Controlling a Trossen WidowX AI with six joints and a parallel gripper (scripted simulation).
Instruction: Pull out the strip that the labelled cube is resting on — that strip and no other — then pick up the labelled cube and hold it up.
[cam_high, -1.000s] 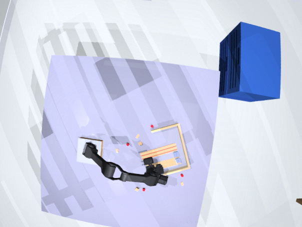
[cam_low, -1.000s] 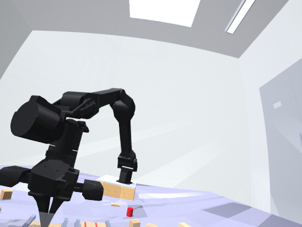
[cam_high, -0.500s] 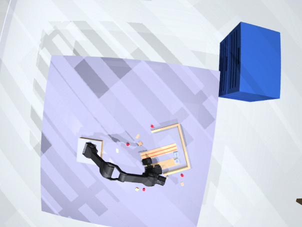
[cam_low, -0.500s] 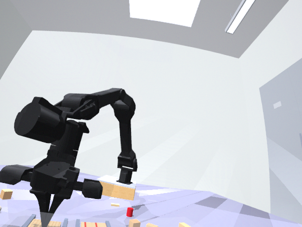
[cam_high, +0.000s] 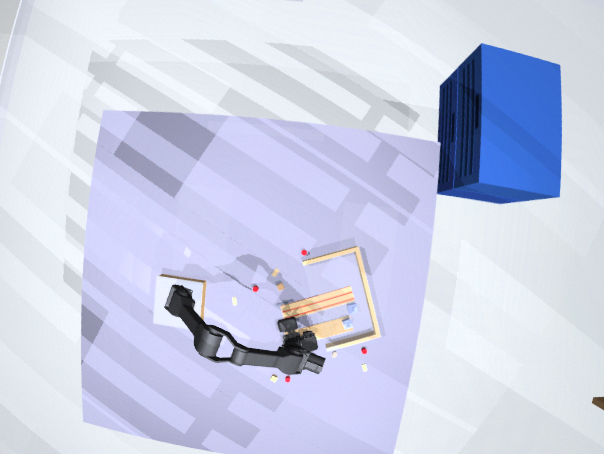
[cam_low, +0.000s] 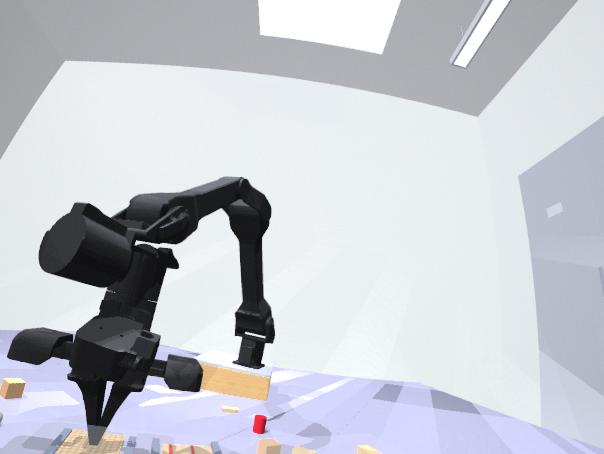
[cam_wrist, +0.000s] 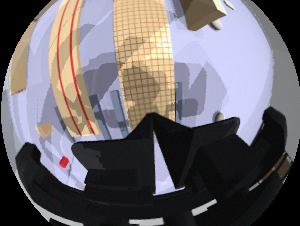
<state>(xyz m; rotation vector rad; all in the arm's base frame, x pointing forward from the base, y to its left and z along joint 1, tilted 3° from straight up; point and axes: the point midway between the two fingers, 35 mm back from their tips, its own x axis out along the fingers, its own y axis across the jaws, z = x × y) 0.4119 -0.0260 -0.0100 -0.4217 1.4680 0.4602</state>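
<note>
Right now my gripper tip is 8 cm short of the plain wooden strip and 5 cm to the right of it.
</note>
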